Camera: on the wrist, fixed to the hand. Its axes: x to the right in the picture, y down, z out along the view.
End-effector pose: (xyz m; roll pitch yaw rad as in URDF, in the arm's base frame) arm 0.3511 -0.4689 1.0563 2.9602 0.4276 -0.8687
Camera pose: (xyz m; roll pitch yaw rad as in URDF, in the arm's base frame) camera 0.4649 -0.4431 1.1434 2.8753 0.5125 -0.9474
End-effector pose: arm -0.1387 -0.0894 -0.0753 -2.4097 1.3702 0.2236
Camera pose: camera 0.0052 -0.0743 -0.0591 -2.1892 1.4736 0.4959
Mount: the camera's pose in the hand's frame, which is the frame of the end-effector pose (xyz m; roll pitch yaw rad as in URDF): 0.0128 -0.0835 -0.1186 -0.0517 -0.0970 0.0522
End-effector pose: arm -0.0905 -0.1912 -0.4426 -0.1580 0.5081 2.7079
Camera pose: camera -0.0122 -0.1160 -0.5397 -0.1745 0.4193 2.7808
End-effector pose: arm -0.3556 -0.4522 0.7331 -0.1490 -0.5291 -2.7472
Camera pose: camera -0.4532 -0.3843 0.6490 -0.2419 -0.6159 -2.6666
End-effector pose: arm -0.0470 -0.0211 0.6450 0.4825 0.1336 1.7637
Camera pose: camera -0.0272 -0.0238 0.5008 0.4334 0.0235 1.7648
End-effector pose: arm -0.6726 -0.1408 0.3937 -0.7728 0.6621 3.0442
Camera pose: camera -0.6525 0.0005 0.3648 -0.7441 0.6248 -3.1094
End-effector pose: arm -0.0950 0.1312 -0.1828 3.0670 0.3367 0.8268
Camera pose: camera -0.1295 0.2297 -0.0813 2.9935 0.4289 0.7619
